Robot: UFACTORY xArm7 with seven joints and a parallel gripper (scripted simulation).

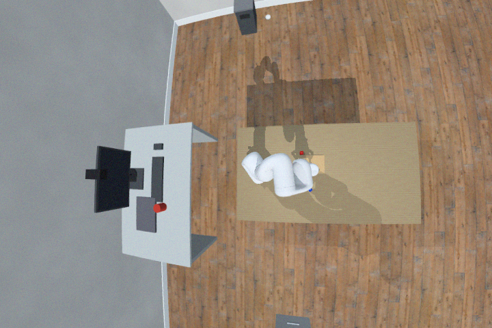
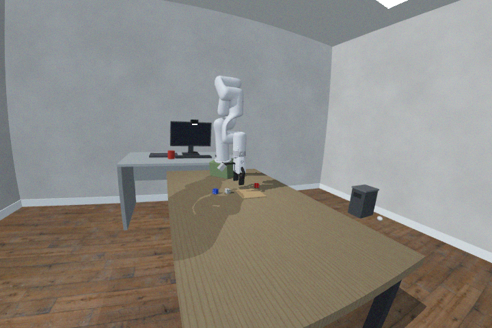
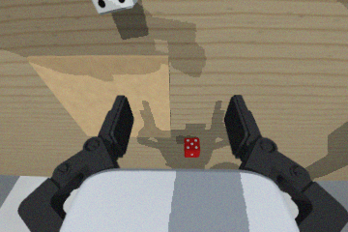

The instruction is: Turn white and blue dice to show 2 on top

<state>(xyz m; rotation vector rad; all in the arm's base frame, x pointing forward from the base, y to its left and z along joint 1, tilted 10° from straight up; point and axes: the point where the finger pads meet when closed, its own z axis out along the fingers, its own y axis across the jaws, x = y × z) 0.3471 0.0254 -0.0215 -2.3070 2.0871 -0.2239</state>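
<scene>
The red die is 3 cm behind my hand, 13 cm to the left of it and 4 cm below it. The rest, counted from my hand: white die (5 cm ahead, 8 cm to the right, 4 cm below); then tan mat (8 cm ahead, 5 cm to the left, 5 cm below); then blue die (5 cm ahead, 14 cm to the right, 4 cm below).
</scene>
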